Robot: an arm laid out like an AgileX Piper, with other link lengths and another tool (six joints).
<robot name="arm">
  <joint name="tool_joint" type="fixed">
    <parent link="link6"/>
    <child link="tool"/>
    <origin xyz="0.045 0.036 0.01" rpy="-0.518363 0 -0.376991"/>
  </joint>
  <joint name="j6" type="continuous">
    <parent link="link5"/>
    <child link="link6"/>
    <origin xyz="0 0.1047 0" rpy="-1.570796 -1.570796 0"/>
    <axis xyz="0 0 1"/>
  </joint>
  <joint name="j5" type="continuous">
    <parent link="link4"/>
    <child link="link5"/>
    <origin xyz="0 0 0" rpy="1.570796 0 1.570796"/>
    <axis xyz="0 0 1"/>
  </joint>
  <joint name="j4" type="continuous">
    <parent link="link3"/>
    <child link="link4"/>
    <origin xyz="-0.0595 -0.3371 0" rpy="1.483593 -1.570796 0"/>
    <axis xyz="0 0 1"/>
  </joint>
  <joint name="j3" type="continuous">
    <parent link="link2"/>
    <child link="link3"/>
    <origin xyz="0.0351 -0.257 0" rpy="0 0 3.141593"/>
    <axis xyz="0 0 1"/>
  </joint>
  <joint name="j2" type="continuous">
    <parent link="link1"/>
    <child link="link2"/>
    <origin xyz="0 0 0" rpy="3.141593 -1.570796 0"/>
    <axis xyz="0 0 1"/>
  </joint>
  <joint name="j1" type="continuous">
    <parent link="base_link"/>
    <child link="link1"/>
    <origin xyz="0 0 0.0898" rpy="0 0 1.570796"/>
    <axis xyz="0 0 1"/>
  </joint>
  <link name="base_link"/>
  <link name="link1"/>
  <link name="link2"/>
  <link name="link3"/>
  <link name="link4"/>
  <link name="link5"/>
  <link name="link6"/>
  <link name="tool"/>
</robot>
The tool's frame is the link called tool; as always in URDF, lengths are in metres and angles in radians. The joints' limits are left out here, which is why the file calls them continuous.
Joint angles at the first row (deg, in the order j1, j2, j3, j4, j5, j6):
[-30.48 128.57 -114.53 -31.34 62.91 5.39]
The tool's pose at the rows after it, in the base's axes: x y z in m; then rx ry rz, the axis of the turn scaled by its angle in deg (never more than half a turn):
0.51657, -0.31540, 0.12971, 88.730, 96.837, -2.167
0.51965, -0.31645, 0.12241, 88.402, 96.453, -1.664
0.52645, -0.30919, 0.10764, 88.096, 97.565, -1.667
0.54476, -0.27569, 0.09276, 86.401, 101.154, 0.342
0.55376, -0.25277, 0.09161, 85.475, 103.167, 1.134
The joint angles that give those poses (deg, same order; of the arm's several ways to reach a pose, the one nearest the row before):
[-30.48 129.66 -114.54 -32.49 61.76 6.88]
[-30.48 130.52 -114.53 -32.60 60.45 7.56]
[-29.51 132.01 -114.54 -33.12 59.93 8.36]
[-26.01 133.38 -114.54 -32.43 60.05 8.36]
[-23.66 133.39 -114.53 -32.09 61.13 8.37]

